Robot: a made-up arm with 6 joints. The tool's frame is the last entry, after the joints.
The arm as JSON. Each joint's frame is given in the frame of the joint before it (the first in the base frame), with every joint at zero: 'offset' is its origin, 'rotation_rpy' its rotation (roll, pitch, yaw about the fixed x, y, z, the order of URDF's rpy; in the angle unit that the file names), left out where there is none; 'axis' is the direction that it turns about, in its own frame. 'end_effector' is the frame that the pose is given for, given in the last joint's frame.
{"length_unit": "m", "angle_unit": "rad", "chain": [
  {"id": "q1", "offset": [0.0, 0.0, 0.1], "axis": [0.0, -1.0, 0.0]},
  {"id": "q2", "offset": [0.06, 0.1, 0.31], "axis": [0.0, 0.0, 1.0]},
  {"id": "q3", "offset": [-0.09, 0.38, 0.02], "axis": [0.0, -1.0, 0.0]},
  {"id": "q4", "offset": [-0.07, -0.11, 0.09], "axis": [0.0, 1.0, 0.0]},
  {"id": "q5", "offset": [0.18, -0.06, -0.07], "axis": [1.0, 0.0, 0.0]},
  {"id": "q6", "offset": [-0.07, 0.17, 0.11], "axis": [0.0, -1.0, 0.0]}
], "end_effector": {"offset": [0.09, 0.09, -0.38]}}
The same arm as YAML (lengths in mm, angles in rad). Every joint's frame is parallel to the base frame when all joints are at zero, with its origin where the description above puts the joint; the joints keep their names.
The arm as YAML. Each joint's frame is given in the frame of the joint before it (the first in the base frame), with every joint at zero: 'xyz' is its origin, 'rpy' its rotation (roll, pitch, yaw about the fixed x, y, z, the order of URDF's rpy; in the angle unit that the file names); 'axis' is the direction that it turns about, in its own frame. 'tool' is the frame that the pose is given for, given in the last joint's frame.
units:
  length: mm
  angle: rad
joints:
  - name: q1
    type: revolute
    origin:
      xyz: [0.0, 0.0, 100.0]
      rpy: [0.0, 0.0, 0.0]
    axis: [0.0, -1.0, 0.0]
  - name: q2
    type: revolute
    origin:
      xyz: [60.0, 100.0, 310.0]
      rpy: [0.0, 0.0, 0.0]
    axis: [0.0, 0.0, 1.0]
  - name: q3
    type: revolute
    origin:
      xyz: [-90.0, 380.0, 20.0]
      rpy: [0.0, 0.0, 0.0]
    axis: [0.0, -1.0, 0.0]
  - name: q4
    type: revolute
    origin:
      xyz: [-70.0, -110.0, 90.0]
      rpy: [0.0, 0.0, 0.0]
    axis: [0.0, 1.0, 0.0]
  - name: q5
    type: revolute
    origin:
      xyz: [180.0, -60.0, -70.0]
      rpy: [0.0, 0.0, 0.0]
    axis: [1.0, 0.0, 0.0]
  - name: q6
    type: revolute
    origin:
      xyz: [-70.0, 170.0, 110.0]
      rpy: [0.0, 0.0, 0.0]
    axis: [0.0, -1.0, 0.0]
tool:
  origin:
    xyz: [90.0, 90.0, -380.0]
    rpy: [0.0, 0.0, 0.0]

